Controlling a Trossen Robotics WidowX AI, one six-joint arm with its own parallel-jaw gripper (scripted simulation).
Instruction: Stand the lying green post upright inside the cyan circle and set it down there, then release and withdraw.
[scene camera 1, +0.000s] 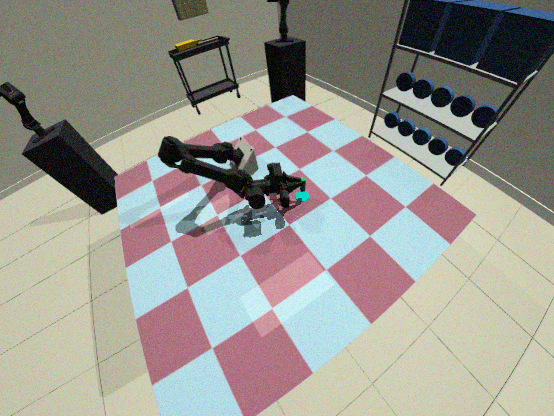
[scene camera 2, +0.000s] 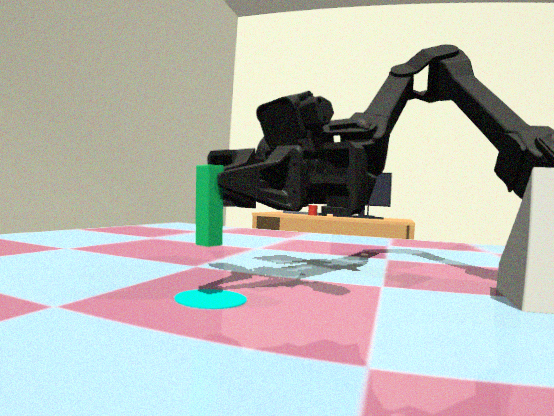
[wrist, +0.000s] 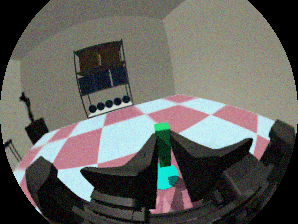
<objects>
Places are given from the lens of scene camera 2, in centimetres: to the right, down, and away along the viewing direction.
gripper (scene camera 2: 211, 179): -6, -2, 32
green post (scene camera 2: 209, 196): -5, -1, 31
cyan circle (scene camera 2: 201, 299): -6, 8, 31
</objects>
